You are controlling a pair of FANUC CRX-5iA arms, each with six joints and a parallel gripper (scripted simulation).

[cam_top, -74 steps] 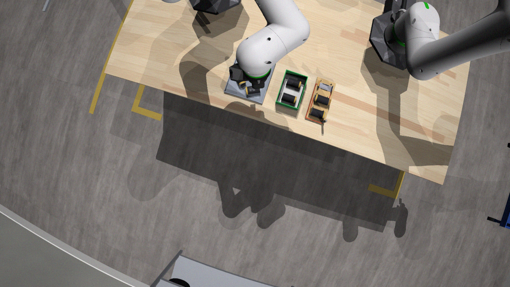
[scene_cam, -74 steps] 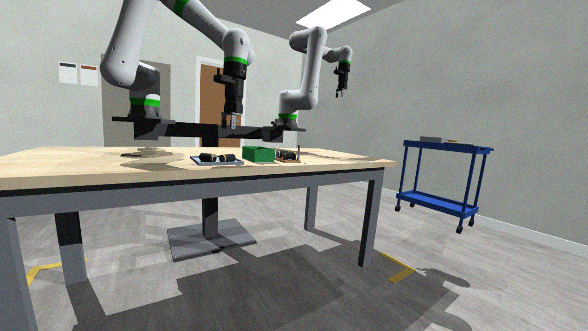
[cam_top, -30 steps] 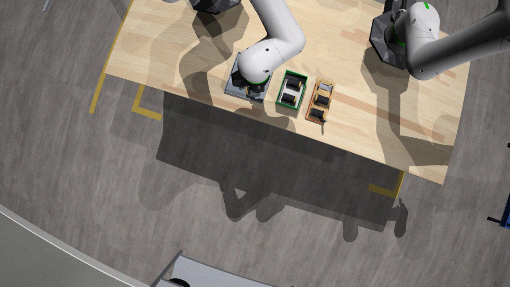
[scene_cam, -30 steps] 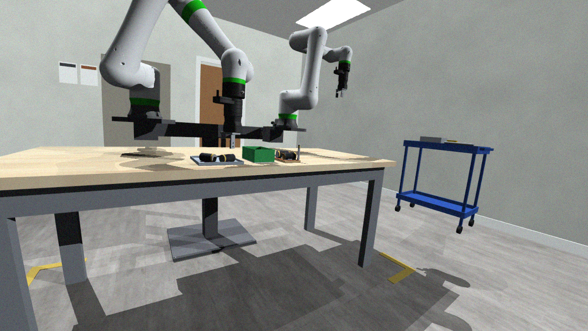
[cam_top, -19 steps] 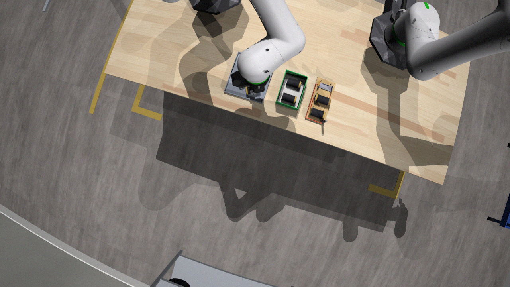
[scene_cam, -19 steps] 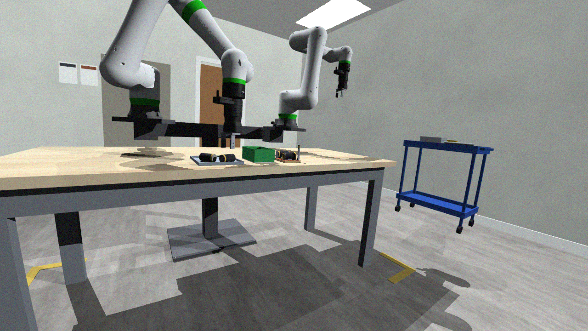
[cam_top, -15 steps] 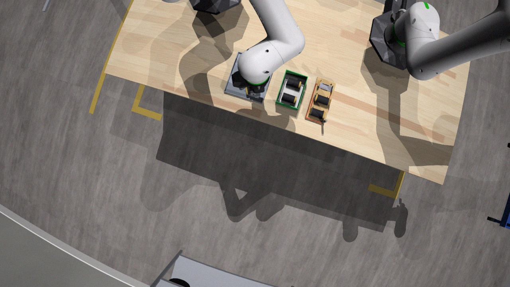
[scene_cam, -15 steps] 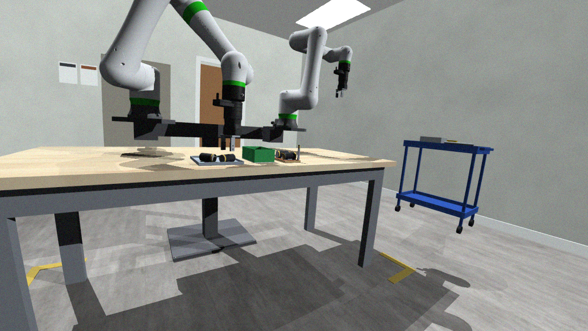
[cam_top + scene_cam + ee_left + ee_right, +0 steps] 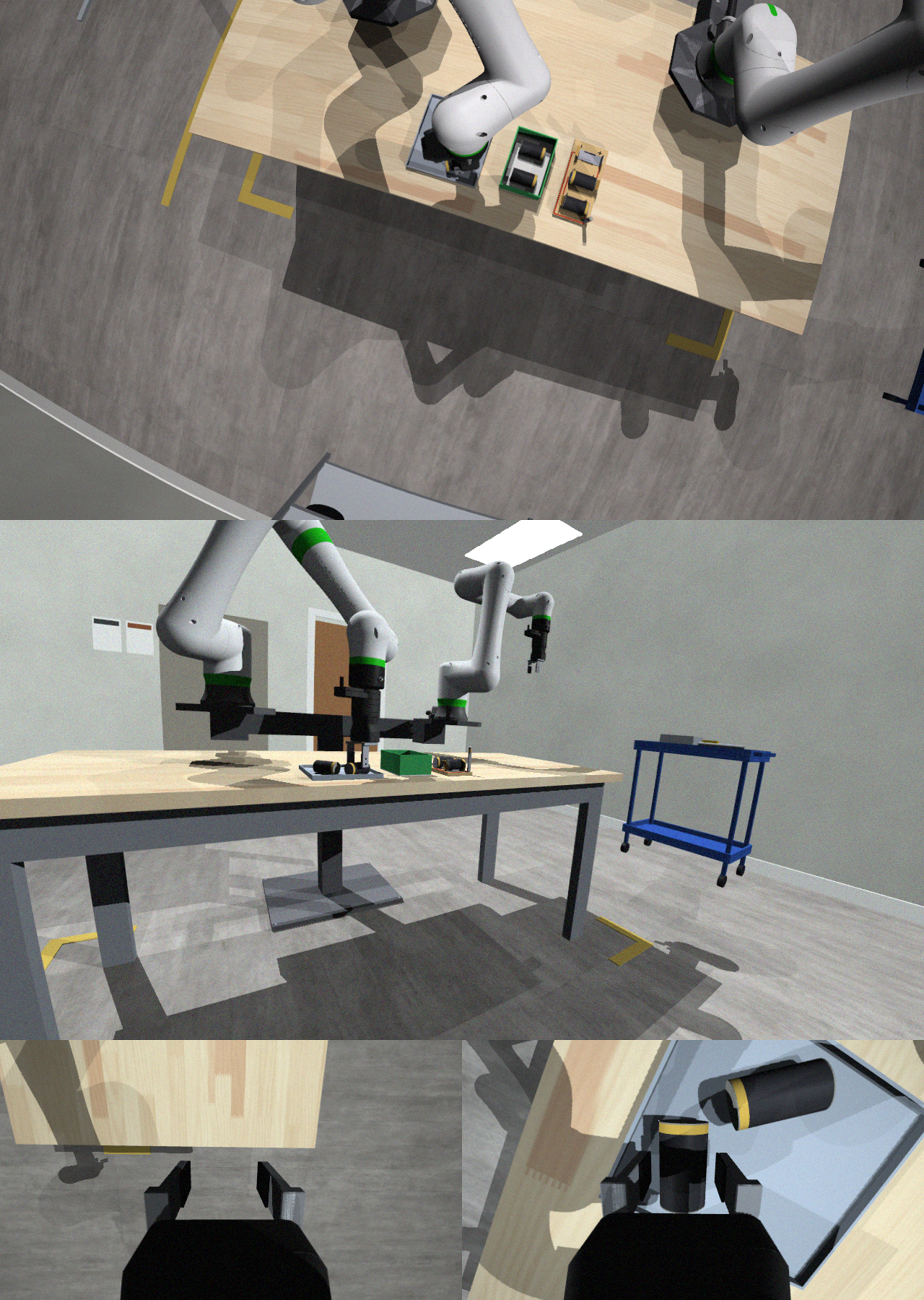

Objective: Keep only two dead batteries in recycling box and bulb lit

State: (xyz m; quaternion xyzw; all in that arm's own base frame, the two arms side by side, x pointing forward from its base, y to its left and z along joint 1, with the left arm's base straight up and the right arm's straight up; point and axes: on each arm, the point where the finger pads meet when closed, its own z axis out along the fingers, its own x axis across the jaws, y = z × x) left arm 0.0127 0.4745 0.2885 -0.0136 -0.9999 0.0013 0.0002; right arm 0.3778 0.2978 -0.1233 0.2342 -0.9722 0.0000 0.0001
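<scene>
My right gripper is now 6 cm past the grey tray, 3 cm to the left of it and 4 cm above it. The rest, counted from my right hand: green recycling box 4 cm behind, 16 cm to the left, 3 cm below.
</scene>
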